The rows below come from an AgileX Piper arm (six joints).
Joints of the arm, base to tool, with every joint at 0 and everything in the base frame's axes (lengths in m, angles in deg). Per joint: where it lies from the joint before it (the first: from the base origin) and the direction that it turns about. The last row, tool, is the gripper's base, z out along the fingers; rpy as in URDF.
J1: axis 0 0 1 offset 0 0 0.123
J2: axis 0 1 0 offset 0 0 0
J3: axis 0 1 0 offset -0.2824 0 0.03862
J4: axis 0.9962 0 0.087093 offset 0.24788 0 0.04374
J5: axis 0 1 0 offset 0 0 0
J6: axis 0.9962 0 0.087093 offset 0.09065 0 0.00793
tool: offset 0 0 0 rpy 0 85 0
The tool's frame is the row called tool.
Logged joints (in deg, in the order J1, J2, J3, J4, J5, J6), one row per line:
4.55 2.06 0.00 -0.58 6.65 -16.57
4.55 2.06 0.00 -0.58 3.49 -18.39
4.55 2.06 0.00 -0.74 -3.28 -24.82
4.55 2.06 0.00 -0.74 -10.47 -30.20
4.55 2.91 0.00 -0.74 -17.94 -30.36
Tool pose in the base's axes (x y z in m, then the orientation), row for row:
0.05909 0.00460 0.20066 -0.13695 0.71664 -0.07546 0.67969
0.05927 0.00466 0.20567 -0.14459 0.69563 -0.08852 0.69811
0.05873 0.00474 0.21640 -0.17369 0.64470 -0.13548 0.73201
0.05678 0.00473 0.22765 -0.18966 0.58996 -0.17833 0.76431
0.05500 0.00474 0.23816 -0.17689 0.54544 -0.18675 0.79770
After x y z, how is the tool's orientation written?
As a quaternion, x y z w.
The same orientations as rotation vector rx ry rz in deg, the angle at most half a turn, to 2 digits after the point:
-17.62 92.19 -9.71
-18.47 88.85 -11.31
-21.90 81.28 -17.08
-23.62 73.47 -22.21
-21.76 67.09 -22.97

